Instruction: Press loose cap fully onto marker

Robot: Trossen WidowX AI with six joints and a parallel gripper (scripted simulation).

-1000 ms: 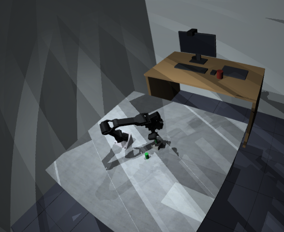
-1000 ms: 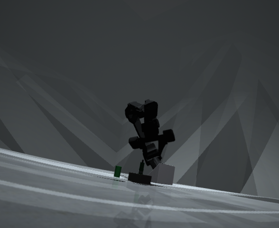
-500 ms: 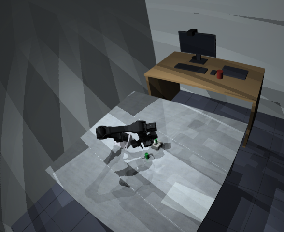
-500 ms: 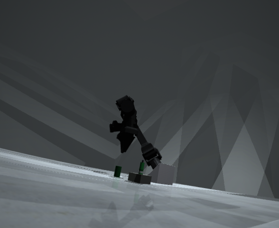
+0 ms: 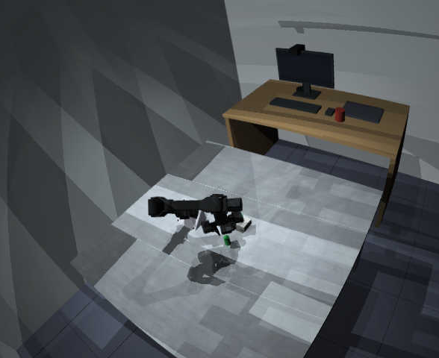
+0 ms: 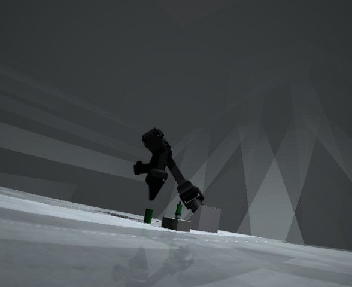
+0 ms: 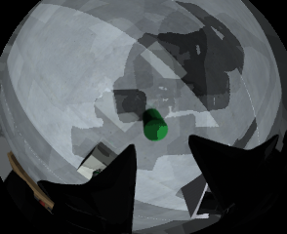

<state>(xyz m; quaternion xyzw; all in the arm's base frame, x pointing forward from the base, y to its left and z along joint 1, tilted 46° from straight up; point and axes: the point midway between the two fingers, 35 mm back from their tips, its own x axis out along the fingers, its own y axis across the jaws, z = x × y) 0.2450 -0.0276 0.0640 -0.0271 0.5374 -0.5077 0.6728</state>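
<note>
Right now my gripper tip is 6 cm above the green cap. Also, from my gripper tip: grey holder block (14 cm to the left, 6 cm below, 1 cm ahead).
</note>
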